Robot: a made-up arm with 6 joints.
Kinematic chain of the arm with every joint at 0, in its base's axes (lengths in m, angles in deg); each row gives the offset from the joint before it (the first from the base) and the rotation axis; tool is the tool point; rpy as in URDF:
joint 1: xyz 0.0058 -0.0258 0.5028 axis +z
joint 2: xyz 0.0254 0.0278 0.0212 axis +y
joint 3: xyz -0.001 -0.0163 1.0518 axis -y
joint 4: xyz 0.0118 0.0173 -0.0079 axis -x
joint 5: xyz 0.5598 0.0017 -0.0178 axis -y
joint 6: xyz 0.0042 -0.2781 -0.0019 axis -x
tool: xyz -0.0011 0.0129 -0.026 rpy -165 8.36 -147.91
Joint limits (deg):
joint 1: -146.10..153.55
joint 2: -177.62..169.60
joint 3: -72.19..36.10
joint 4: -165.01..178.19
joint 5: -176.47..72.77
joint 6: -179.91..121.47
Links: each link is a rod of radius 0.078 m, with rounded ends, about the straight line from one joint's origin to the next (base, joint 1, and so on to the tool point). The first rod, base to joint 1, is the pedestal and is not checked.
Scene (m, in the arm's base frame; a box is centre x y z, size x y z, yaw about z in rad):
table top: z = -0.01
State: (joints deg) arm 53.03 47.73 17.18 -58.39 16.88 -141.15
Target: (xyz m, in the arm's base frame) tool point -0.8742 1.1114 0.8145
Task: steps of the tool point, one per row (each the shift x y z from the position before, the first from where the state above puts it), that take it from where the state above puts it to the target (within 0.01 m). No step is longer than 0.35 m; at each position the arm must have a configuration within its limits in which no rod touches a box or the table.
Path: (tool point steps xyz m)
1: -0.1911 0.1973 0.0050
2: -0.2445 0.1549 0.0081
3: -0.2881 0.0961 0.0111
4: -0.3168 0.0242 0.0138
5: -0.3268 -0.0573 0.0159
6: -0.3137 -0.1427 0.0178

